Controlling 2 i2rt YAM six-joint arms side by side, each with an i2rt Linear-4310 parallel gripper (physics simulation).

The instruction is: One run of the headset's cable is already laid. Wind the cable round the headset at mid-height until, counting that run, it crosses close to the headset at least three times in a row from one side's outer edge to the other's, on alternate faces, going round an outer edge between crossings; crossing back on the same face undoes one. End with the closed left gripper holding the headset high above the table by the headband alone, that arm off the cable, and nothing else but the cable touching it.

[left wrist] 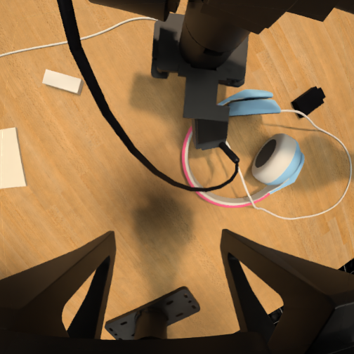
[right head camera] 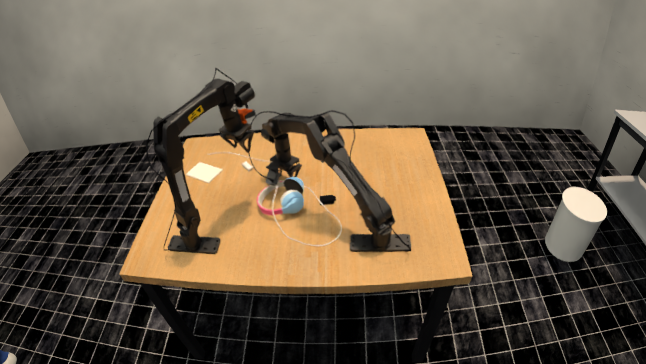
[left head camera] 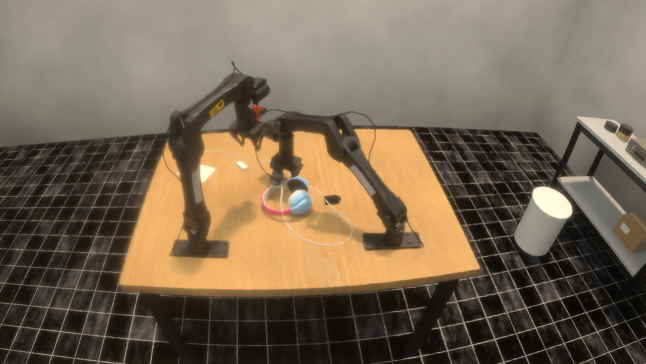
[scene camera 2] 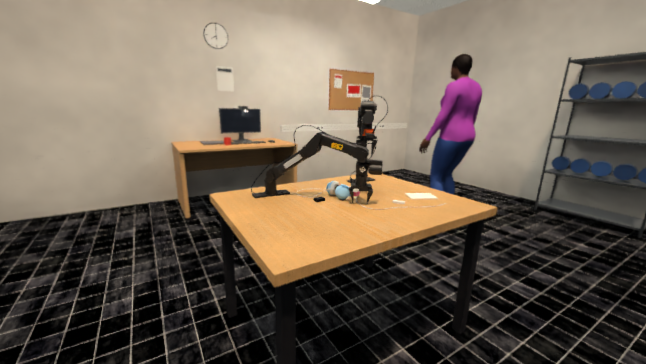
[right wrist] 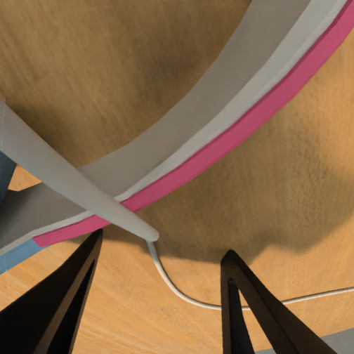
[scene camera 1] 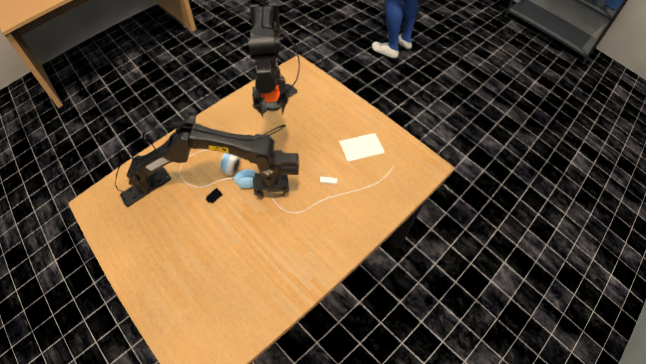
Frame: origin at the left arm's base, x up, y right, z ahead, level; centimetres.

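Where they show: left gripper, fingertip midpoint: (right head camera: 242, 149) (left head camera: 250, 148) (scene camera 1: 272, 115); right gripper, fingertip midpoint: (left head camera: 286, 179) (scene camera 2: 360, 203) (scene camera 1: 273, 195); left arm's base, origin of the base link: (right head camera: 193, 245) (left head camera: 200, 249); right arm's base, origin of the base link: (right head camera: 380, 243) (left head camera: 392, 241) (scene camera 2: 271, 194) (scene camera 1: 145, 187).
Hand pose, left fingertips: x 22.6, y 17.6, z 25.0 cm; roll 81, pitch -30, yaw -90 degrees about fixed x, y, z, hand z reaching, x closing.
Each offset is from my left fingertips to the top centre of the thing. "pt": to the spot under its first point.
The headset lies on the table, its blue ear cup {dy +16.9, dx -15.3, dz -8.9 cm} (left head camera: 300, 204) (right head camera: 292, 203) and pink headband (left wrist: 186, 162) (right wrist: 240, 135) showing. The white cable {pt dy +22.4, dx -22.3, dz -22.6 cm} (left head camera: 320, 244) (right head camera: 315, 245) (left wrist: 292, 218) loops from the far cup, crosses over the near side of the band, spans the opening, crosses over the far side in the right wrist view and drops to the table. My right gripper (left head camera: 287, 176) (scene camera 2: 361, 201) (right wrist: 166, 246) is open, low at the far band; the cable's drop shows between its fingertips, ungripped. My left gripper (left head camera: 248, 137) (right head camera: 238, 145) (left wrist: 168, 239) is open and empty, high up at the left.
A black block {dy +28.4, dx -21.0, dz -1.1 cm} (left head camera: 332, 199) (left wrist: 308, 101) lies right of the headset. A small white block {dy -6.5, dx -21.3, dz +20.7 cm} (left head camera: 242, 165) (left wrist: 62, 81) and a paper sheet {dy -26.4, dx -22.1, dz +17.8 cm} (left head camera: 206, 173) (scene camera 1: 361, 147) lie at the left in the head views. The right arm reaches over the headset's far side, below the left gripper.
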